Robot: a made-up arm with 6 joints.
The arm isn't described. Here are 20 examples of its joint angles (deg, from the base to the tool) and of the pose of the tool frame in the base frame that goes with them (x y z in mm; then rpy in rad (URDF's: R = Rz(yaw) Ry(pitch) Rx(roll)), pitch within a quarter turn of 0, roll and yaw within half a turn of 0).
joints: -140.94 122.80 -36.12 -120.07 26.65 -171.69
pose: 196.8 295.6 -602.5 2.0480 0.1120 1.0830
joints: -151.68 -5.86 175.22 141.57 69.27 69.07
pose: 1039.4 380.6 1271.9 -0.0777 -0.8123 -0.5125
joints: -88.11 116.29 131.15 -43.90 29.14 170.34
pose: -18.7 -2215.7 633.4 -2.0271 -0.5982 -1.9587
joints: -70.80 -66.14 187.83 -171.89 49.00 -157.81
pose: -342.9 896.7 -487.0 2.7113 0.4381 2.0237
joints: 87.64 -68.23 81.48 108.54 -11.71 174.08
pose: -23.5 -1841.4 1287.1 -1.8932 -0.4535 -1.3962
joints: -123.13 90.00 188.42 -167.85 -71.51 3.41
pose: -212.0 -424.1 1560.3 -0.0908 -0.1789 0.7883
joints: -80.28 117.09 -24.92 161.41 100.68 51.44
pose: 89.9 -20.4 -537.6 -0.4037 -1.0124 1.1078
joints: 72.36 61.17 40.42 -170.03 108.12 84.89
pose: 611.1 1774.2 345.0 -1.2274 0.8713 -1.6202
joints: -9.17 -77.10 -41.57 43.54 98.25 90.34
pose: 123.5 167.8 1511.9 2.2692 -0.5241 2.0749
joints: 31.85 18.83 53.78 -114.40 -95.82 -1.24
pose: 919.7 861.2 2041.9 0.9119 -0.2825 2.4648
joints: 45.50 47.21 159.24 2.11 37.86 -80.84
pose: 15.7 24.8 2107.3 -1.7466 -0.5257 -2.3736
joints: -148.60 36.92 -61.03 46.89 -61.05 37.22
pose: -534.1 -122.6 -165.5 2.3818 0.4079 1.3177
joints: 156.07 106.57 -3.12 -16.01 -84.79 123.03
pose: -497.1 138.9 -865.0 1.0901 -0.2393 -0.7043
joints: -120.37 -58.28 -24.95 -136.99 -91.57 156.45
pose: 30.1 -315.2 1755.7 -1.9417 -0.6381 0.0268
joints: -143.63 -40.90 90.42 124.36 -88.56 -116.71
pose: 915.1 952.5 1698.3 2.6590 0.3615 1.7154
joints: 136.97 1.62 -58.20 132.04 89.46 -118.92
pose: -703.3 380.4 249.4 1.6665 0.3520 -1.6637
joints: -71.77 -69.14 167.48 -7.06 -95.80 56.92
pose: -365.1 1214.8 -138.8 2.2351 -0.6785 1.7313
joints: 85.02 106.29 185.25 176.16 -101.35 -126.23
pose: 88.2 806.1 1318.4 2.1903 0.0058 -1.5920
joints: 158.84 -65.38 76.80 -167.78 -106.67 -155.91
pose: 1484.6 -633.7 1090.4 2.2926 1.1567 -0.8975
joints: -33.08 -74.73 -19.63 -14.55 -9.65 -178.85
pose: 115.8 -61.8 1838.1 -2.9544 -0.7976 -0.5170
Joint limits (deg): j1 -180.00..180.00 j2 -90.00..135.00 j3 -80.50..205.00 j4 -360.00..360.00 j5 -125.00..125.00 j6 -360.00..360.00
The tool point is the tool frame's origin. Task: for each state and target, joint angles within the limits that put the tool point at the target. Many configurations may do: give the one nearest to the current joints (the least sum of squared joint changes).
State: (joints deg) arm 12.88 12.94 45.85 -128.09 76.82 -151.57
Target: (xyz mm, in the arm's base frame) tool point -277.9 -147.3 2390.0
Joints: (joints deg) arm -6.49 -25.49 71.50 -135.08 67.84 -151.57
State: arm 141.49 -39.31 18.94 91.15 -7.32 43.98
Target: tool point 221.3 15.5 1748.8
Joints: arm 146.95 -87.81 -22.07 86.11 -29.54 43.98
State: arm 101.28 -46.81 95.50 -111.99 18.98 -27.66
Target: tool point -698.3 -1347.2 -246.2
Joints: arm 60.55 -65.80 154.89 -110.62 12.34 -27.66
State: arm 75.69 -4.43 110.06 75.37 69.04 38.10
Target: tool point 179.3 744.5 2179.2
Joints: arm 56.45 37.76 117.14 77.09 98.42 38.10
